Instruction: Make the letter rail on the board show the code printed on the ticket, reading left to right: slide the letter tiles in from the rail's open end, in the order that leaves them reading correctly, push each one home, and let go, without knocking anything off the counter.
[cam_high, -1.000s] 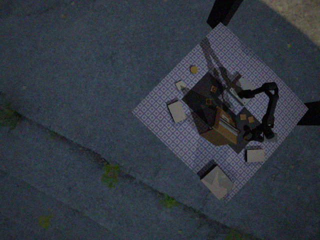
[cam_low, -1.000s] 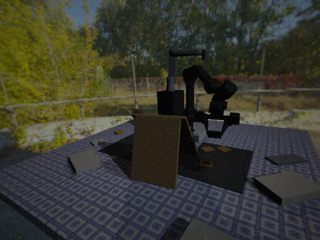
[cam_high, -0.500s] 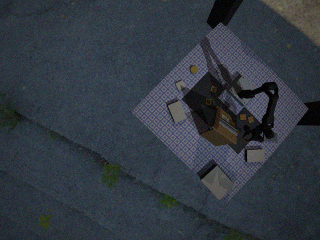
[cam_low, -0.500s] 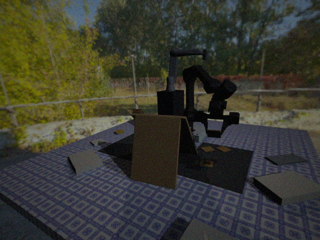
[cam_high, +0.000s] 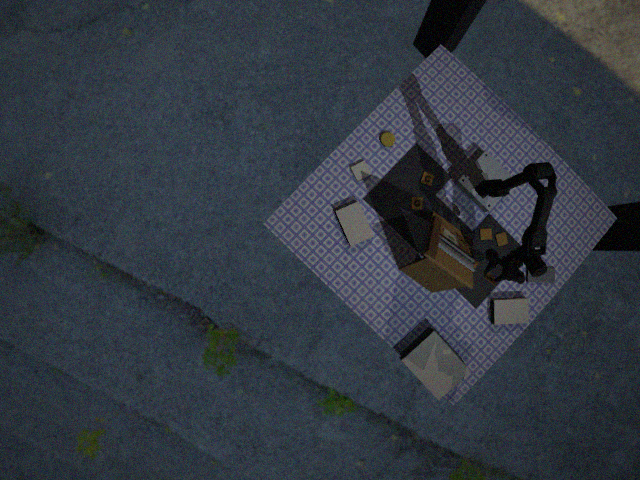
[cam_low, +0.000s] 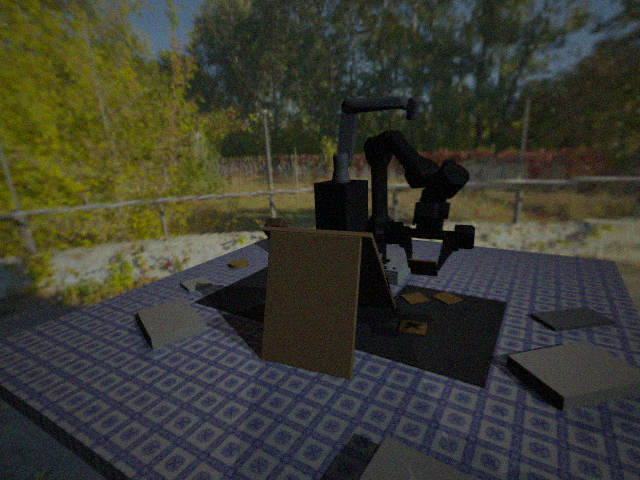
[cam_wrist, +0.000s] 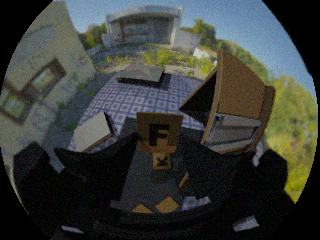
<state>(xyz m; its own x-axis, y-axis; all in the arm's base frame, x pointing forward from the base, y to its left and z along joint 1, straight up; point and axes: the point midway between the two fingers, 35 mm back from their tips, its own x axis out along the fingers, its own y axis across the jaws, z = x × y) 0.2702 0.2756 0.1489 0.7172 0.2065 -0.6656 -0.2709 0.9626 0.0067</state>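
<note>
The brown letter board is 180 mm to the right of my gripper tip, 70 mm below it and 70 mm ahead of it. Also, from my gripper tip: letter tile marked g (430 mm to the right, 170 mm below, 10 mm behind); then letter tile marked f (right at my gripper tip); then dark mat (260 mm to the right, 170 mm below, 90 mm behind).
</note>
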